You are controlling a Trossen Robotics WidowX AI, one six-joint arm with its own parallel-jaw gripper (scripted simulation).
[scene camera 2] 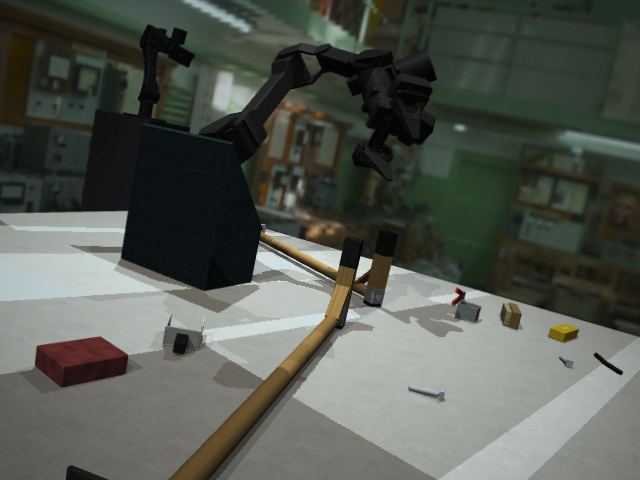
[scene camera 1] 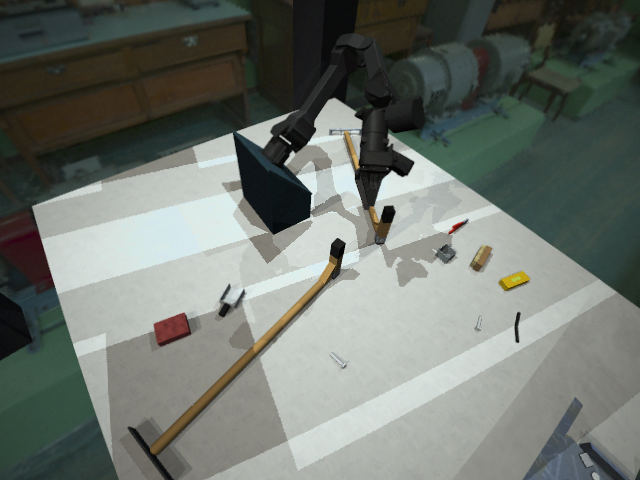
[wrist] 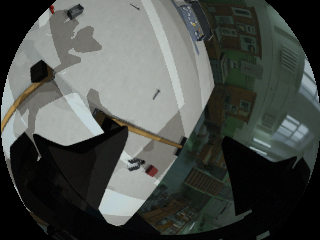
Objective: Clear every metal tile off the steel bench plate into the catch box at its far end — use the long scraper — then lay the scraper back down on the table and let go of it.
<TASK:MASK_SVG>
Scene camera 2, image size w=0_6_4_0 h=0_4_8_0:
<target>gripper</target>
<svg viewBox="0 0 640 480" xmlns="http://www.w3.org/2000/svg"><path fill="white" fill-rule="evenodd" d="M425 78L402 73L395 76L391 85L379 83L366 92L361 109L362 112L368 113L370 117L366 124L367 129L373 129L375 132L370 140L362 139L358 143L352 154L355 166L373 168L387 181L392 181L393 173L390 162L394 155L392 155L391 147L384 143L389 135L398 136L398 140L401 143L411 147L412 144L423 144L433 132L435 117L423 110L429 101L429 96L433 93L429 81Z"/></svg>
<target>red block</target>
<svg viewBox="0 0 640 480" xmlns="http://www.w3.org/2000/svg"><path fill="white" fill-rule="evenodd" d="M128 354L103 337L98 336L38 345L36 347L35 366L57 383L59 387L66 387L117 375L125 375Z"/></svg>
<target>shorter scraper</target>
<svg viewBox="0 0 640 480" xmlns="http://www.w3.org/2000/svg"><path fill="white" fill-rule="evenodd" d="M391 231L379 230L371 269L354 282L353 291L364 296L363 303L370 307L381 307L399 235ZM261 224L263 230L261 231L259 241L336 281L337 270L266 235L266 225Z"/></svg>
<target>grey bracket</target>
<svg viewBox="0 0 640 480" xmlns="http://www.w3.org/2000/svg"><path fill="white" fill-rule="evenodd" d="M170 312L166 322L163 345L174 347L173 353L184 354L185 349L199 351L205 318L203 319L201 331L171 327L172 312Z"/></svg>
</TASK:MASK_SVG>
